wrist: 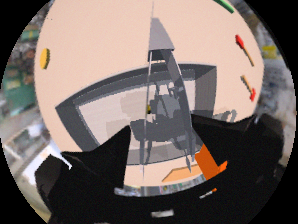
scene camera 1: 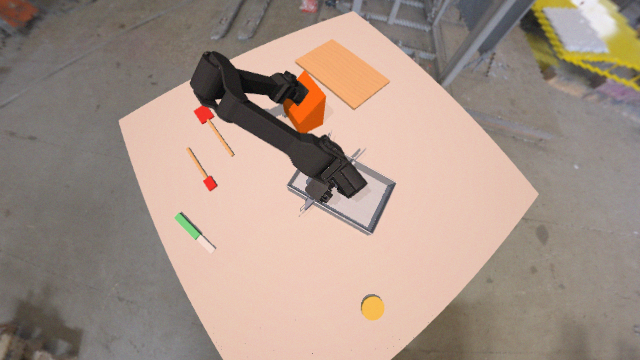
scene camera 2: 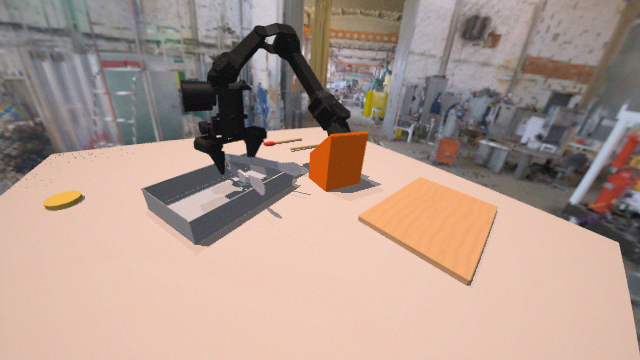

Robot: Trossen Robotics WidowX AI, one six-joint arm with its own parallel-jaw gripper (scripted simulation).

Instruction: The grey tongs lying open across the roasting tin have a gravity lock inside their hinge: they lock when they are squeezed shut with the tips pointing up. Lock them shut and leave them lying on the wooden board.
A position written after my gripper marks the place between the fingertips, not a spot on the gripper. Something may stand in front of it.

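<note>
Scene camera 2 shows my gripper point(scene camera 2: 237, 169), open and holding nothing, with a wooden board point(scene camera 2: 448, 229) and a grey roasting tin point(scene camera 2: 198, 203). The wooden board appears again in scene camera 1 point(scene camera 1: 352, 80), and the grey roasting tin likewise in scene camera 1 point(scene camera 1: 363, 211). My gripper is visible in the wrist view point(wrist: 160, 122); the tin, too, is visible in the wrist view point(wrist: 91, 115).
</note>
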